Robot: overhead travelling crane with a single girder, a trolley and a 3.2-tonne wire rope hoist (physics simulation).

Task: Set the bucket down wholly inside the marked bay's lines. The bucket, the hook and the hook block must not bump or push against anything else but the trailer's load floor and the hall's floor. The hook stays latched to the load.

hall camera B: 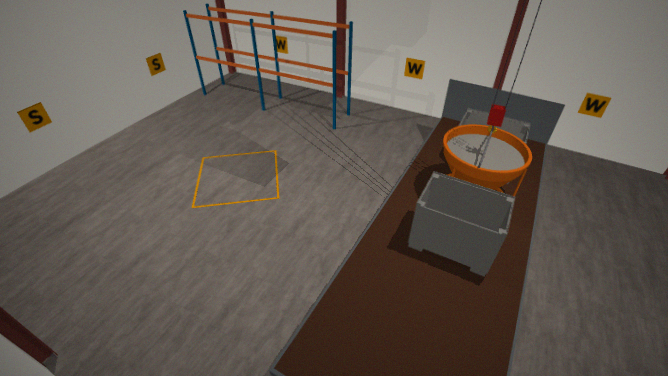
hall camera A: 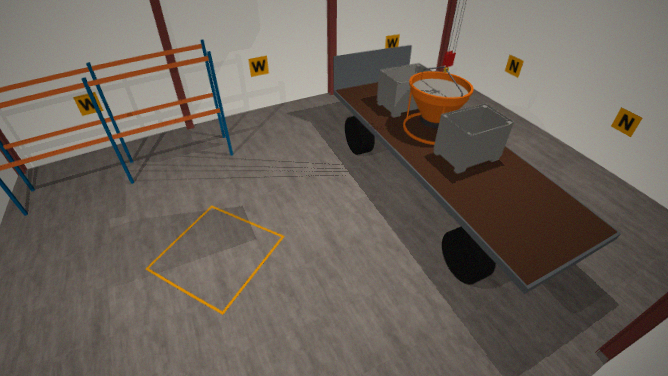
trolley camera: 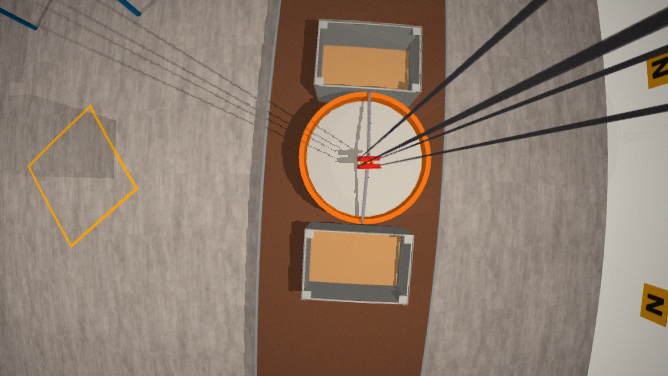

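Note:
The orange bucket [hall camera A: 440,109] [hall camera B: 487,176] [trolley camera: 390,190] stands upright on the trailer's brown load floor [hall camera A: 540,220] [hall camera B: 400,310] [trolley camera: 340,340], between two grey crates. Any small gap under its base ring cannot be told. The red hook block [hall camera A: 449,58] [hall camera B: 496,115] [trolley camera: 375,166] hangs over the bucket, near the middle of its rim in the trolley view. The small yellow hook [hall camera A: 446,70] [hall camera B: 492,129] [trolley camera: 369,162] is on the bucket's raised bail; its latch is too small to see. The marked bay's orange outline [hall camera A: 185,291] [hall camera B: 235,202] [trolley camera: 113,147] lies on the hall floor beside the trailer.
One crate [hall camera A: 475,145] [hall camera B: 457,235] [trolley camera: 355,257] and a second crate [hall camera A: 392,95] [hall camera B: 475,117] [trolley camera: 367,65] stand close to the bucket's two sides. A grey headboard [hall camera A: 370,65] [hall camera B: 545,115] closes the trailer's far end. A blue and orange rack [hall camera A: 108,130] [hall camera B: 334,80] stands beyond the bay.

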